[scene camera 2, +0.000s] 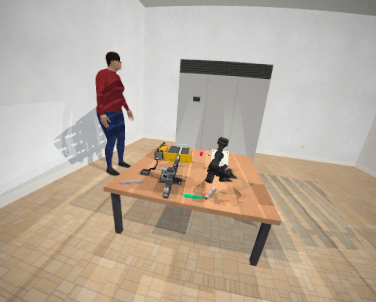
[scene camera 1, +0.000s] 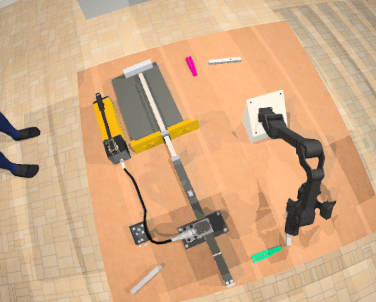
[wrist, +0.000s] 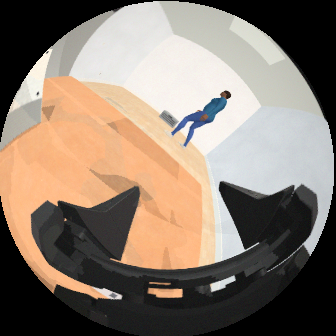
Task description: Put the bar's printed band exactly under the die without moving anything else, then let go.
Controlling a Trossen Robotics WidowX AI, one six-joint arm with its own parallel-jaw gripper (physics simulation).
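Pixels of known places: gripper, fingertip midpoint: [scene camera 2: 234,180] [scene camera 1: 328,196] [wrist: 180,187]; arm's base at its link origin: [scene camera 1: 265,114].
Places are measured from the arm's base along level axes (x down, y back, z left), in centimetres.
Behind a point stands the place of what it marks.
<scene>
A dark rail [scene camera 1: 185,181] @[y -38.4, x 6.4, z 20.7 cm] [scene camera 2: 166,191] @[y -27.4, x 7.9, z 66.4 cm] runs through the press head [scene camera 1: 202,227] [scene camera 2: 167,174]; the die itself cannot be made out. A long pale strip [scene camera 1: 151,102] @[y -48.2, x 6.9, z -19.8 cm] lies in line with the rail. Loose silver bars lie at the back [scene camera 1: 225,61] @[y -7.7, x 12.4, z -40.9 cm], at the front left [scene camera 1: 146,279] @[y -61.6, x 11.9, z 58.8 cm] [scene camera 2: 131,182] @[y -61.4, x 12.8, z 59.8 cm] and beside the arm [scene camera 1: 288,240] [scene camera 2: 210,193], the last partly hidden by the arm in scene camera 1. I cannot make out a printed band on any of them. My gripper [scene camera 1: 310,220] [scene camera 2: 220,178] [wrist: 180,187] @[y 17.8, x 1.1, z 40.4 cm] is open and empty, above the table near that last bar.
A green clip [scene camera 1: 266,254] @[y -10.5, x 12.9, z 57.0 cm] [scene camera 2: 192,196] @[y -10.2, x 12.7, z 57.7 cm] lies left of my gripper; a magenta clip [scene camera 1: 191,66] @[y -26.0, x 12.5, z -40.4 cm] [scene camera 2: 201,153] @[y -24.5, x 12.5, z -36.7 cm] lies at the back. A grey bed [scene camera 1: 127,107] @[y -60.5, x 8.9, z -21.0 cm] with a yellow plate [scene camera 1: 187,130] @[y -34.0, x 11.2, z -4.0 cm], a yellow pump [scene camera 1: 107,120] @[y -69.8, x 5.1, z -13.9 cm] and a black hose [scene camera 1: 136,185] @[y -60.4, x 12.8, z 17.0 cm] stand left on the table [scene camera 1: 110,200] @[y -73.7, x 13.9, z 21.8 cm] [scene camera 2: 240,210] @[y 24.7, x 13.9, z 58.9 cm].
</scene>
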